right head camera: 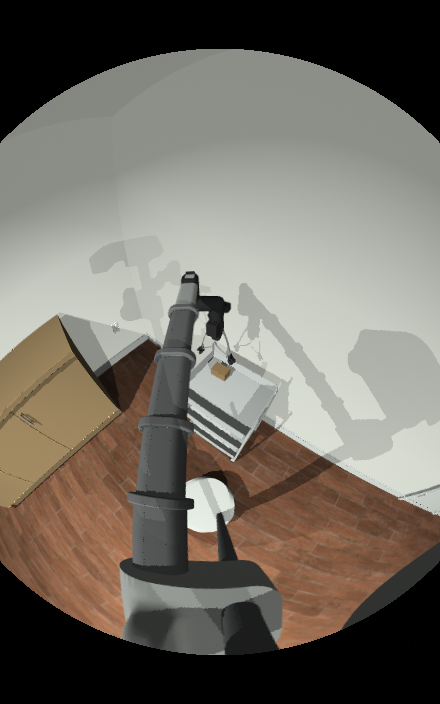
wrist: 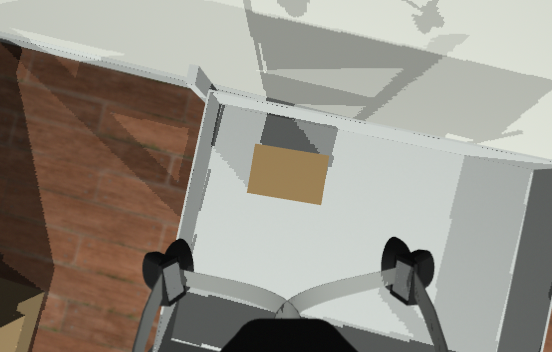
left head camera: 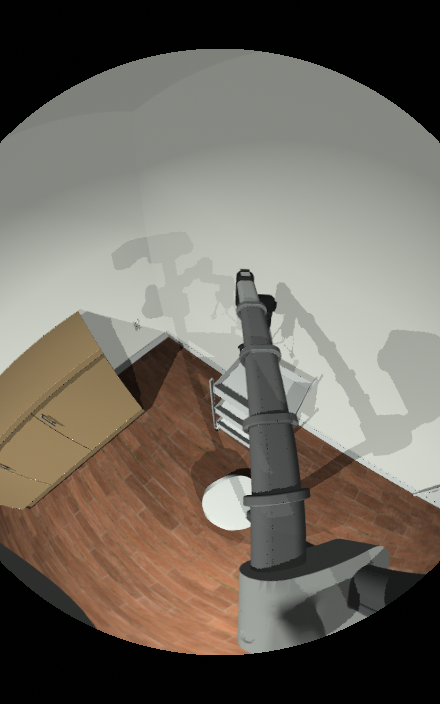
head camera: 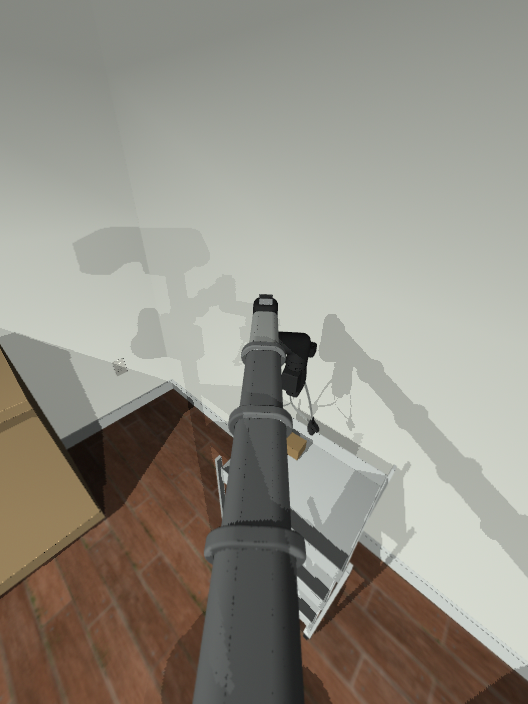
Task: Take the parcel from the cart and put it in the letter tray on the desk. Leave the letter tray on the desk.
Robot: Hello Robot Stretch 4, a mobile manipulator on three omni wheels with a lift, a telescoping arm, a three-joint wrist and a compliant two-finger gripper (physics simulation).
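Where they show: gripper, fingertip midpoint: (right head camera: pixel 215 357) (wrist: pixel 286 259); robot's base, link origin: (right head camera: pixel 204 503) (left head camera: pixel 232 501).
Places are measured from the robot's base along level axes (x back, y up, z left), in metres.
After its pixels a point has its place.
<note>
The parcel, a small tan box (head camera: pixel 296 446) @(x -0.704, y 0.685, z -0.130 m) (right head camera: pixel 220 370) @(x -0.715, y 0.685, z -0.117 m) (wrist: pixel 288 174) @(x -0.731, y 0.685, z -0.117 m), lies on the top tray of the white cart (head camera: pixel 335 483) @(x -0.601, y 0.635, z -0.260 m) (left head camera: pixel 300 397) @(x -0.545, y 0.635, z -0.357 m) (right head camera: pixel 228 407) @(x -0.515, y 0.635, z -0.153 m) (wrist: pixel 350 240) @(x -0.617, y 0.635, z -0.154 m), near its wall-side corner. My gripper (right head camera: pixel 216 355) @(x -0.673, y 0.843, z -0.087 m) (wrist: pixel 286 259) @(x -0.673, y 0.843, z -0.087 m) is open and empty, above the cart. In the wrist view the parcel lies beyond the fingertips, between their lines and towards the wall, apart from both. In the head view the arm hides part of the cart and one finger. In the left head view the parcel is hidden behind the arm. The desk and the letter tray do not show in these views.
The cart's top has a raised rim and stands close to the wall. A tan cabinet (head camera: pixel 45 489) @(x -0.630, y 0.461, z 0.812 m) (left head camera: pixel 77 415) @(x -0.405, y 0.550, z 1.011 m) (right head camera: pixel 57 410) @(x -0.438, y 0.563, z 0.983 m) stands at the left. A round white object (left head camera: pixel 228 502) @(x -0.002, y 0.187, z 0.032 m) (right head camera: pixel 210 504) @(x -0.002, y 0.187, z -0.047 m) stands on the brick-patterned floor, partly behind the arm.
</note>
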